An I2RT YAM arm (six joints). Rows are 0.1 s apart.
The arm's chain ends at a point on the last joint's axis. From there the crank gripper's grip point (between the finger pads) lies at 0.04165 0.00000 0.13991 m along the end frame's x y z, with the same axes.
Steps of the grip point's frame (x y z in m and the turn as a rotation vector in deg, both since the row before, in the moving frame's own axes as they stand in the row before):
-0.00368 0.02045 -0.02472 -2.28 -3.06 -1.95
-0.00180 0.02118 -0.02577 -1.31 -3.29 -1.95
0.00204 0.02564 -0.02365 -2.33 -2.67 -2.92
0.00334 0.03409 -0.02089 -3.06 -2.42 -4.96
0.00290 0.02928 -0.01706 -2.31 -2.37 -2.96
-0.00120 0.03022 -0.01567 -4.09 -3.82 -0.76
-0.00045 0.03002 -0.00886 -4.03 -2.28 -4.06
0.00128 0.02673 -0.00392 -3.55 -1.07 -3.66
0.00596 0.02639 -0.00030 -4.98 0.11 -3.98
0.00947 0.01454 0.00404 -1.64 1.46 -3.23
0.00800 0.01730 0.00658 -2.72 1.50 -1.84
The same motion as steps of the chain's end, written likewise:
0.00377 0.01613 -0.02666 -2.28 -3.06 -1.95
0.00627 0.01924 -0.02791 -1.31 -3.29 -1.95
0.00851 0.02187 -0.02536 -2.33 -2.67 -2.92
0.00911 0.02993 -0.02242 -3.06 -2.42 -4.96
0.00863 0.02561 -0.01859 -2.31 -2.37 -2.96
0.00814 0.02064 -0.01780 -4.09 -3.82 -0.76
0.00490 0.02289 -0.01016 -4.03 -2.28 -4.06
0.00370 0.02062 -0.00449 -3.55 -1.07 -3.66
0.00537 0.01715 0.00018 -4.98 0.11 -3.98
0.00587 0.01300 0.00517 -1.64 1.46 -3.23
0.00427 0.01208 0.00784 -2.72 1.50 -1.84

